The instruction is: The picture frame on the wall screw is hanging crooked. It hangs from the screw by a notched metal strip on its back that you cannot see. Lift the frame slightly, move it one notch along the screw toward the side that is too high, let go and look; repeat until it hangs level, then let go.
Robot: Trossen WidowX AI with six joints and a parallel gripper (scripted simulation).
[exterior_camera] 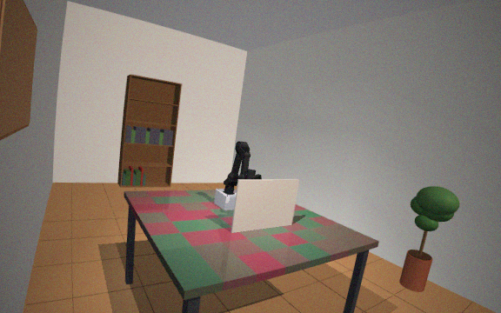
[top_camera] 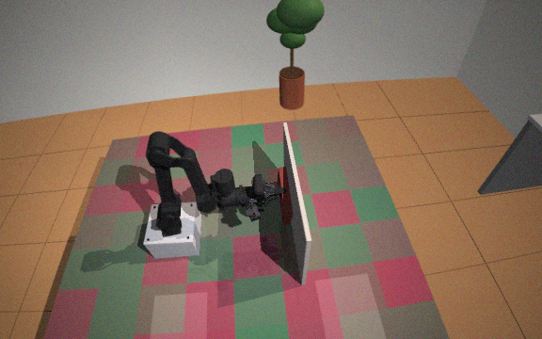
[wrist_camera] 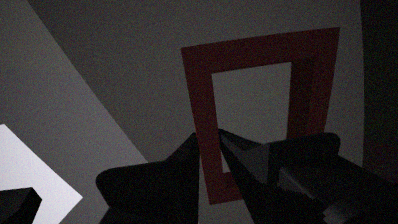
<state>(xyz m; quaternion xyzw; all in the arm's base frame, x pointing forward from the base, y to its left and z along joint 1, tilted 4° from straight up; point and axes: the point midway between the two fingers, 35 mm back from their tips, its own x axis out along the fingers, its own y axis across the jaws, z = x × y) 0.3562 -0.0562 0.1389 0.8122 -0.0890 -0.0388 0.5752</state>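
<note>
Now: gripper tip 1 cm short of the picture frame, 2 cm to the right of it and 5 cm above it. The rest, counted from my gripper tip: wall panel 2 cm ahead, 7 cm below.
</note>
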